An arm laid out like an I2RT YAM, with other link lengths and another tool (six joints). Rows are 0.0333 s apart.
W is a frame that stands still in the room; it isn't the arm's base.
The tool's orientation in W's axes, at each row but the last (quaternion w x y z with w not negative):
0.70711 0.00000 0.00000 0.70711
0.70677 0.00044 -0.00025 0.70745
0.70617 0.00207 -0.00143 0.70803
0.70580 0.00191 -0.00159 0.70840
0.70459 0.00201 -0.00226 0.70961
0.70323 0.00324 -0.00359 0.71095
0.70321 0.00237 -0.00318 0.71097
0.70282 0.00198 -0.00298 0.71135
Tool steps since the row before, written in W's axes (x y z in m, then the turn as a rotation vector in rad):
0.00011 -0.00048 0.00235 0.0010 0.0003 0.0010
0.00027 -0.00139 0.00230 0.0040 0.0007 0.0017
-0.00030 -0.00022 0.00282 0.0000 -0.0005 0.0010
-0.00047 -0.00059 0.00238 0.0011 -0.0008 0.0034
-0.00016 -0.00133 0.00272 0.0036 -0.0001 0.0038
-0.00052 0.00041 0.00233 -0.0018 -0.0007 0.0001
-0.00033 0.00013 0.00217 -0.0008 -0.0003 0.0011
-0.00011 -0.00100 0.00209 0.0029 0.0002 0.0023
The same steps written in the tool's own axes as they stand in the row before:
-0.00048 -0.00011 0.00235 0.0003 -0.0010 0.0010
-0.00139 -0.00027 0.00230 0.0007 -0.0040 0.0017
-0.00021 0.00030 0.00282 -0.0005 0.0000 0.0010
-0.00058 0.00047 0.00238 -0.0008 -0.0011 0.0034
-0.00131 0.00017 0.00273 -0.0001 -0.0036 0.0038
0.00044 0.00051 0.00233 -0.0007 0.0018 0.0001
0.00015 0.00033 0.00217 -0.0003 0.0008 0.0011
-0.00098 0.00012 0.00210 0.0002 -0.0029 0.0023

